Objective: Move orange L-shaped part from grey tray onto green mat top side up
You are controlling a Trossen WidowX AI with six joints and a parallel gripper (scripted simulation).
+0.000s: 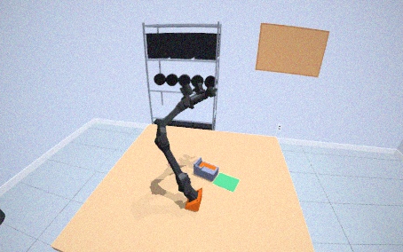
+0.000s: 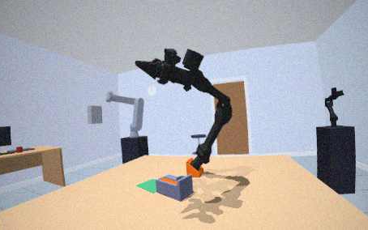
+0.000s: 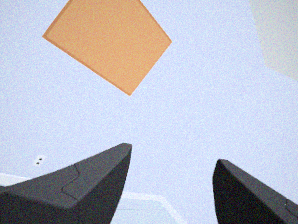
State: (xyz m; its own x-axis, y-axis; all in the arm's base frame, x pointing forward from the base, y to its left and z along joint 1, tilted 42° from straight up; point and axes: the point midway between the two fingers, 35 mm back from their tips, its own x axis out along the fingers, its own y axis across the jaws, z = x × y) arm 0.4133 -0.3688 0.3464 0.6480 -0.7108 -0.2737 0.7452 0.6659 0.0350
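Now: gripper tip 49 cm above the orange L-shaped part, 22 cm past it and 3 cm to the right of it. The rest, counted from my gripper tip: green mat (55 cm below, 28 cm behind, 12 cm to the right).
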